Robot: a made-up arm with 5 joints. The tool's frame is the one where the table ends. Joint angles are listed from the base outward.
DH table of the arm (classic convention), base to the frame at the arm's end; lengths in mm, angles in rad. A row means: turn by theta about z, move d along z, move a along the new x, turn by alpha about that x. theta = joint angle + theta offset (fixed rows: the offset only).
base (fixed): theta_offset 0, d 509.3, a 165.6, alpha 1.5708
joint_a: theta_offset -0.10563, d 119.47, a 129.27, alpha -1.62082
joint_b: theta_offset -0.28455, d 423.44, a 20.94, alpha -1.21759
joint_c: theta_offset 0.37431, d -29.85, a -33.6, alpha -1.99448
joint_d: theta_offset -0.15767, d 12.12, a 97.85, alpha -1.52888
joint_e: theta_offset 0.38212, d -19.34, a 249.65, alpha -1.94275
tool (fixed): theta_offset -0.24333, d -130.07, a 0, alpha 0
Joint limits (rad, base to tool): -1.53..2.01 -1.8..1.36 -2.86..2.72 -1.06..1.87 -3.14..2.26
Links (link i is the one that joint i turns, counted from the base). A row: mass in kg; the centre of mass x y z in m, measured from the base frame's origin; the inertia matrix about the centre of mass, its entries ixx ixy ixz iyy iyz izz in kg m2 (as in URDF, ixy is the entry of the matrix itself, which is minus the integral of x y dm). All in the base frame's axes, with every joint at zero. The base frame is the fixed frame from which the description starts. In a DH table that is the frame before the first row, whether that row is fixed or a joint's. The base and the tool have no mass.
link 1: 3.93; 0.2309 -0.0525 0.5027; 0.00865 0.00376 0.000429 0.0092 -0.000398 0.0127
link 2: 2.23; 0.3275 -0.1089 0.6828; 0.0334 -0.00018 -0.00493 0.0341 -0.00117 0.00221
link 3: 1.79; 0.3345 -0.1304 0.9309; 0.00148 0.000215 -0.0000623 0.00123 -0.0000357 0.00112
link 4: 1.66; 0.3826 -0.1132 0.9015; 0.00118 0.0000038 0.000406 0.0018 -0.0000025 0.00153
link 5: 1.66; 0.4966 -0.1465 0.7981; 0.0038 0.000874 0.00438 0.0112 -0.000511 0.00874
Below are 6 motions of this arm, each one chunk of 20 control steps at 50 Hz.
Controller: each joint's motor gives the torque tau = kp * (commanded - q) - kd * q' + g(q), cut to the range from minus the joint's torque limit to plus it. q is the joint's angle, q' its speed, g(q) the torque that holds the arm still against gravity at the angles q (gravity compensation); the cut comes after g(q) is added. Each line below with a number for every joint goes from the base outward.
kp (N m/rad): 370 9.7 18 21 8.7
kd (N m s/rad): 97 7.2 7.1 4.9 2.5
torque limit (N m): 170 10 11 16 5.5
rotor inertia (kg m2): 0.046 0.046 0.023 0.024 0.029
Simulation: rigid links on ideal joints. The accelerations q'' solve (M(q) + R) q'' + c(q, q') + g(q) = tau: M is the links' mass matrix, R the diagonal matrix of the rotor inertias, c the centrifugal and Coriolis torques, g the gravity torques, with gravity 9.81 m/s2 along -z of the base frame. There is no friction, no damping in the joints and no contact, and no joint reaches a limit. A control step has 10 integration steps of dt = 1/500 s. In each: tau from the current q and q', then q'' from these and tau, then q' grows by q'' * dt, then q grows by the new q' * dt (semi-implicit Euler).
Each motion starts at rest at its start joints. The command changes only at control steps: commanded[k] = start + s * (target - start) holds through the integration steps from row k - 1 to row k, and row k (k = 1, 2, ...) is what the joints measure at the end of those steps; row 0 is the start. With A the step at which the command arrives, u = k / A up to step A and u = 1 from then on. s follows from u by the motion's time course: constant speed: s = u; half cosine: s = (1 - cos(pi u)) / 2; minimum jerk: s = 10 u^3 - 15 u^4 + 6 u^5; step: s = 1 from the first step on.
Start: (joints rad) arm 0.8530 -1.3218 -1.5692 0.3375 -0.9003
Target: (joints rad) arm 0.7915 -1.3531 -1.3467 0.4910 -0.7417
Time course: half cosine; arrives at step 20
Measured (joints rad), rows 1 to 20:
1: 0.8530 -1.3218 -1.5691 0.3376 -0.9002
2: 0.8529 -1.3218 -1.5689 0.3378 -0.9000
3: 0.8527 -1.3219 -1.5684 0.3385 -0.8995
4: 0.8523 -1.3219 -1.5674 0.3395 -0.8986
5: 0.8518 -1.3220 -1.5659 0.3411 -0.8973
6: 0.8510 -1.3222 -1.5639 0.3434 -0.8954
7: 0.8500 -1.3224 -1.5612 0.3463 -0.8929
8: 0.8487 -1.3227 -1.5579 0.3499 -0.8898
9: 0.8472 -1.3230 -1.5539 0.3541 -0.8861
10: 0.8454 -1.3234 -1.5492 0.3590 -0.8818
11: 0.8434 -1.3238 -1.5439 0.3645 -0.8770
12: 0.8412 -1.3243 -1.5381 0.3705 -0.8716
13: 0.8389 -1.3248 -1.5317 0.3769 -0.8658
14: 0.8363 -1.3254 -1.5248 0.3837 -0.8597
15: 0.8337 -1.3260 -1.5177 0.3907 -0.8533
16: 0.8311 -1.3267 -1.5103 0.3977 -0.8468
17: 0.8284 -1.3273 -1.5028 0.4047 -0.8403
18: 0.8258 -1.3280 -1.4953 0.4116 -0.8338
19: 0.8232 -1.3287 -1.4880 0.4181 -0.8276
20: 0.8208 -1.3293 -1.4810 0.4242 -0.8217

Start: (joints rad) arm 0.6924 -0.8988 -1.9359 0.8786 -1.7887
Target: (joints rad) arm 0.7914 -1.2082 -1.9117 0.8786 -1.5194
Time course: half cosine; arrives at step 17
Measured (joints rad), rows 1 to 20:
1: 0.6924 -0.8988 -1.9359 0.8786 -1.7887
2: 0.6926 -0.8989 -1.9358 0.8785 -1.7885
3: 0.6930 -0.8991 -1.9356 0.8785 -1.7880
4: 0.6937 -0.8995 -1.9354 0.8784 -1.7870
5: 0.6948 -0.9004 -1.9350 0.8783 -1.7851
6: 0.6964 -0.9017 -1.9345 0.8782 -1.7823
7: 0.6985 -0.9036 -1.9339 0.8780 -1.7784
8: 0.7010 -0.9061 -1.9332 0.8779 -1.7731
9: 0.7041 -0.9094 -1.9324 0.8778 -1.7666
10: 0.7076 -0.9133 -1.9316 0.8777 -1.7588
11: 0.7115 -0.9178 -1.9307 0.8777 -1.7498
12: 0.7157 -0.9230 -1.9298 0.8776 -1.7397
13: 0.7202 -0.9288 -1.9289 0.8776 -1.7286
14: 0.7248 -0.9351 -1.9280 0.8776 -1.7168
15: 0.7295 -0.9417 -1.9272 0.8776 -1.7046
16: 0.7340 -0.9487 -1.9265 0.8777 -1.6922
17: 0.7383 -0.9557 -1.9258 0.8778 -1.6800
18: 0.7424 -0.9627 -1.9252 0.8779 -1.6681
19: 0.7462 -0.9697 -1.9247 0.8780 -1.6569
20: 0.7497 -0.9764 -1.9242 0.8781 -1.6464

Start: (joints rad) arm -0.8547 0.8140 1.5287 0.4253 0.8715
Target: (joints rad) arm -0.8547 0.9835 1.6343 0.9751 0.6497
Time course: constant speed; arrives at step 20
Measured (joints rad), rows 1 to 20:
1: -0.8546 0.8143 1.5290 0.4264 0.8713
2: -0.8546 0.8149 1.5297 0.4294 0.8705
3: -0.8545 0.8158 1.5306 0.4343 0.8691
4: -0.8544 0.8168 1.5317 0.4412 0.8669
5: -0.8543 0.8180 1.5330 0.4498 0.8641
6: -0.8543 0.8194 1.5345 0.4601 0.8607
7: -0.8543 0.8210 1.5362 0.4719 0.8567
8: -0.8542 0.8228 1.5381 0.4851 0.8521
9: -0.8542 0.8247 1.5402 0.4996 0.8470
10: -0.8542 0.8267 1.5424 0.5152 0.8415
11: -0.8542 0.8290 1.5447 0.5319 0.8356
12: -0.8542 0.8313 1.5473 0.5495 0.8292
13: -0.8542 0.8339 1.5499 0.5680 0.8225
14: -0.8542 0.8365 1.5527 0.5873 0.8154
15: -0.8542 0.8394 1.5556 0.6073 0.8080
16: -0.8542 0.8423 1.5587 0.6280 0.8003
17: -0.8542 0.8454 1.5618 0.6493 0.7923
18: -0.8543 0.8486 1.5651 0.6711 0.7841
19: -0.8543 0.8520 1.5685 0.6934 0.7756
20: -0.8543 0.8554 1.5720 0.7162 0.7669

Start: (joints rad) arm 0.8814 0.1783 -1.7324 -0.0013 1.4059
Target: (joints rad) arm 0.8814 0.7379 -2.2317 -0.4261 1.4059
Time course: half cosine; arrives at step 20
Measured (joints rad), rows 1 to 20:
1: 0.8814 0.1784 -1.7325 -0.0014 1.4059
2: 0.8814 0.1787 -1.7330 -0.0020 1.4058
3: 0.8814 0.1794 -1.7342 -0.0035 1.4055
4: 0.8814 0.1807 -1.7363 -0.0061 1.4052
5: 0.8814 0.1827 -1.7395 -0.0102 1.4049
6: 0.8815 0.1855 -1.7440 -0.0159 1.4044
7: 0.8815 0.1892 -1.7499 -0.0235 1.4040
8: 0.8815 0.1939 -1.7572 -0.0330 1.4034
9: 0.8815 0.1996 -1.7661 -0.0444 1.4029
10: 0.8815 0.2063 -1.7764 -0.0576 1.4024
11: 0.8815 0.2140 -1.7882 -0.0725 1.4019
12: 0.8815 0.2226 -1.8013 -0.0890 1.4014
13: 0.8815 0.2321 -1.8155 -0.1068 1.4010
14: 0.8814 0.2423 -1.8307 -0.1256 1.4007
15: 0.8814 0.2532 -1.8467 -0.1451 1.4004
16: 0.8814 0.2646 -1.8632 -0.1650 1.4002
17: 0.8814 0.2763 -1.8799 -0.1848 1.4002
18: 0.8813 0.2881 -1.8966 -0.2043 1.4002
19: 0.8813 0.3000 -1.9131 -0.2229 1.4004
20: 0.8813 0.3116 -1.9289 -0.2403 1.4007

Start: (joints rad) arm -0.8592 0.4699 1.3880 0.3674 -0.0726
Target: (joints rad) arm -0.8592 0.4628 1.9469 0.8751 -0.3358
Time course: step
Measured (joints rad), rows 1 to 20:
1: -0.8590 0.4689 1.4078 0.3866 -0.0696
2: -0.8589 0.4680 1.4333 0.4194 -0.0770
3: -0.8589 0.4676 1.4584 0.4555 -0.0908
4: -0.8589 0.4675 1.4827 0.4911 -0.1070
5: -0.8590 0.4674 1.5060 0.5247 -0.1236
6: -0.8590 0.4674 1.5283 0.5559 -0.1398
7: -0.8591 0.4674 1.5495 0.5844 -0.1551
8: -0.8591 0.4674 1.5697 0.6105 -0.1694
9: -0.8592 0.4674 1.5888 0.6343 -0.1827
10: -0.8592 0.4674 1.6070 0.6559 -0.1950
11: -0.8592 0.4674 1.6243 0.6756 -0.2063
12: -0.8592 0.4673 1.6407 0.6935 -0.2168
13: -0.8593 0.4673 1.6562 0.7098 -0.2264
14: -0.8593 0.4673 1.6709 0.7246 -0.2352
15: -0.8593 0.4672 1.6849 0.7381 -0.2434
16: -0.8593 0.4672 1.6982 0.7503 -0.2509
17: -0.8593 0.4672 1.7108 0.7615 -0.2577
18: -0.8593 0.4671 1.7227 0.7716 -0.2641
19: -0.8593 0.4671 1.7341 0.7809 -0.2699
20: -0.8593 0.4670 1.7448 0.7893 -0.2752

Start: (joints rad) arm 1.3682 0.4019 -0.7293 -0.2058 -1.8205
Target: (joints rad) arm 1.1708 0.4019 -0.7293 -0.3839 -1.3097
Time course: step
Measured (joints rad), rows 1 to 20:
1: 1.3596 0.3983 -0.7271 -0.2183 -1.8134
2: 1.3466 0.3966 -0.7249 -0.2319 -1.7933
3: 1.3335 0.3962 -0.7241 -0.2443 -1.7660
4: 1.3212 0.3962 -0.7241 -0.2558 -1.7360
5: 1.3096 0.3965 -0.7245 -0.2663 -1.7059
6: 1.2990 0.3969 -0.7251 -0.2760 -1.6768
7: 1.2891 0.3973 -0.7257 -0.2850 -1.6493
8: 1.2800 0.3977 -0.7263 -0.2932 -1.6236
9: 1.2715 0.3981 -0.7269 -0.3007 -1.5997
10: 1.2638 0.3985 -0.7274 -0.3076 -1.5776
11: 1.2566 0.3988 -0.7279 -0.3139 -1.5571
12: 1.2500 0.3991 -0.7283 -0.3197 -1.5382
13: 1.2439 0.3994 -0.7286 -0.3251 -1.5208
14: 1.2382 0.3997 -0.7289 -0.3299 -1.5047
15: 1.2330 0.4000 -0.7292 -0.3344 -1.4898
16: 1.2282 0.4002 -0.7295 -0.3385 -1.4761
17: 1.2238 0.4004 -0.7297 -0.3423 -1.4634
18: 1.2197 0.4006 -0.7298 -0.3458 -1.4517
19: 1.2159 0.4008 -0.7300 -0.3490 -1.4409
20: 1.2125 0.4009 -0.7301 -0.3519 -1.4310

